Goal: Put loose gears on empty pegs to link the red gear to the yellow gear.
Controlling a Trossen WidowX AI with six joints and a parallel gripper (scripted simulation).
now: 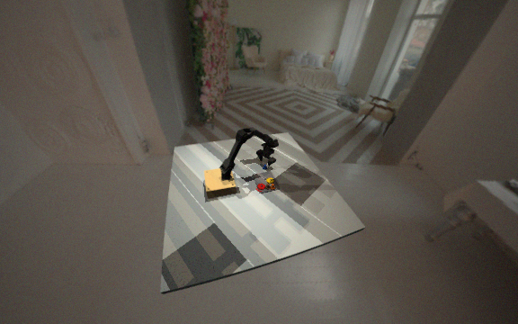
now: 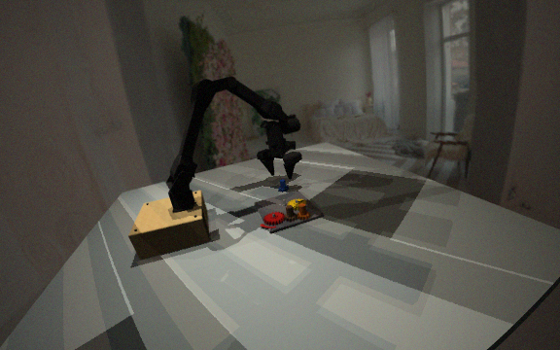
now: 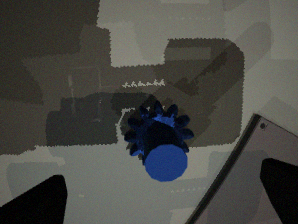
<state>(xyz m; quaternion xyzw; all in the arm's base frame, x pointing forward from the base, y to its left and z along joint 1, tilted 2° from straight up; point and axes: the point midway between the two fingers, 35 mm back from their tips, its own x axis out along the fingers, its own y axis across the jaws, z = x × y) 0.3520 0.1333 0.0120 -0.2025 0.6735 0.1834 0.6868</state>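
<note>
Right now my gripper tip is 4 cm above the blue gear. Round my gripper tip: red gear 22 cm to the right, 8 cm behind, 4 cm below; orange gear 25 cm to the right, 3 cm below; yellow gear 17 cm to the right, 4 cm below.
</note>
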